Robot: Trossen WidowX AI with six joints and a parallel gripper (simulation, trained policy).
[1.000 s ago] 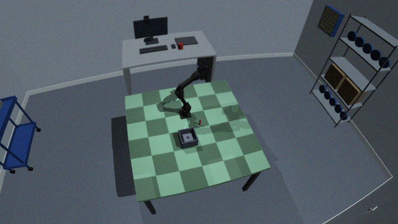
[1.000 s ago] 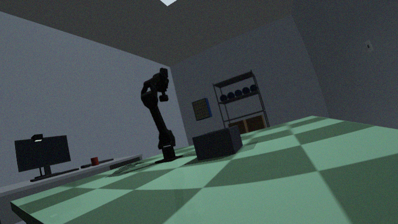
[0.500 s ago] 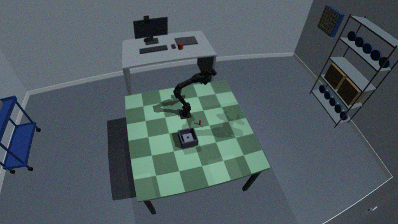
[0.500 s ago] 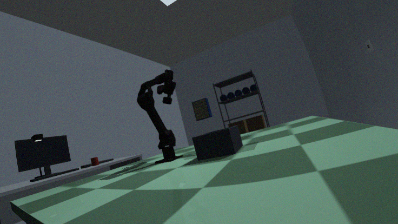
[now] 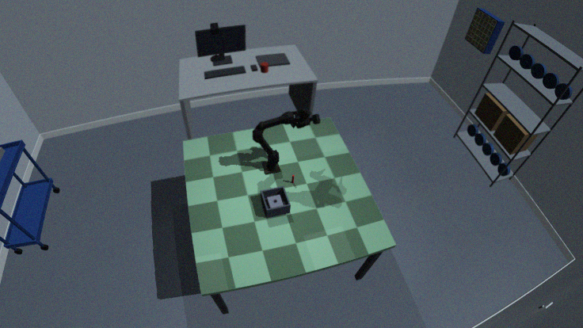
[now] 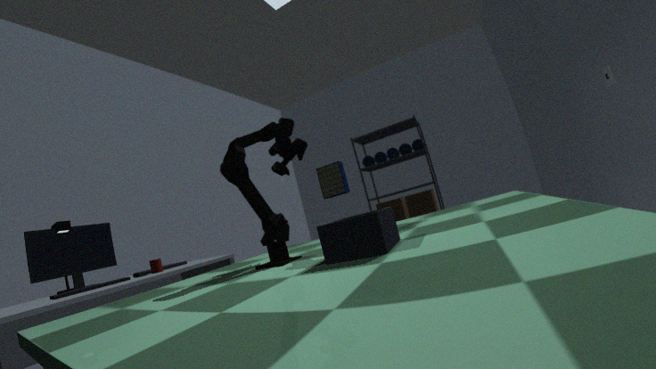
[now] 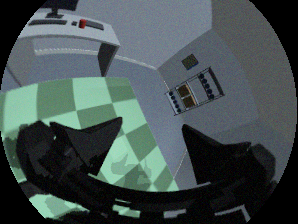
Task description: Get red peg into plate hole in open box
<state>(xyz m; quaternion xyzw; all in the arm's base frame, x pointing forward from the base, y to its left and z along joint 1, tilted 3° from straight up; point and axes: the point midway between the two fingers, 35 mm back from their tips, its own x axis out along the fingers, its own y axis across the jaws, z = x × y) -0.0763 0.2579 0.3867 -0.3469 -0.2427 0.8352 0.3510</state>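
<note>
The red peg is 24 cm ahead of my gripper tip, 16 cm to the right of it and 32 cm below it. The rest, counted from my gripper tip: dark grey box (43 cm ahead, 30 cm to the right, 34 cm below).
</note>
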